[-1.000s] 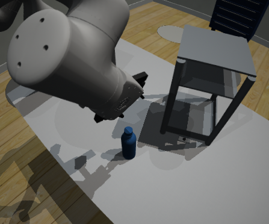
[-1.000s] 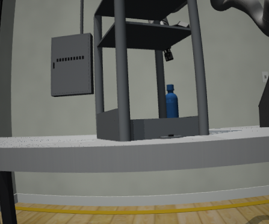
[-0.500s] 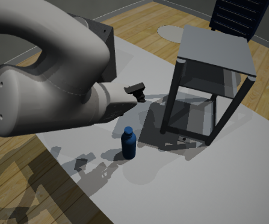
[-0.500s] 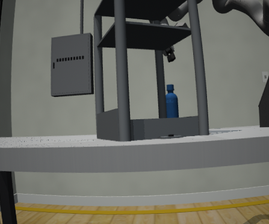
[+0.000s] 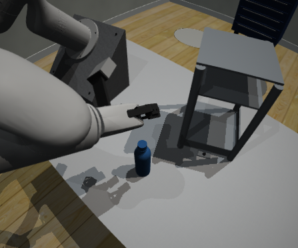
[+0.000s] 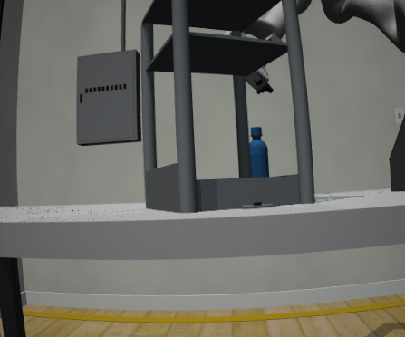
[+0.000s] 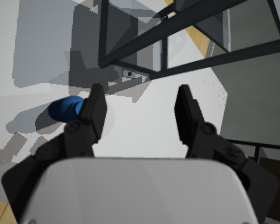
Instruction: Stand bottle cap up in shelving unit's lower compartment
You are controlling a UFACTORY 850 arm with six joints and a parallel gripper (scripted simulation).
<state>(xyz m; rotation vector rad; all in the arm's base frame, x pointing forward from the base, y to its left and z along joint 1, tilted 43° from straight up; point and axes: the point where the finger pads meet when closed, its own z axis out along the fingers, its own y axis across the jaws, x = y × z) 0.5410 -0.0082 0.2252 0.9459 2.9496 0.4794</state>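
My gripper is now 190 mm above the bottle. Round my hand: shelving unit: 320 mm to the left, 120 mm below, 60 mm ahead.
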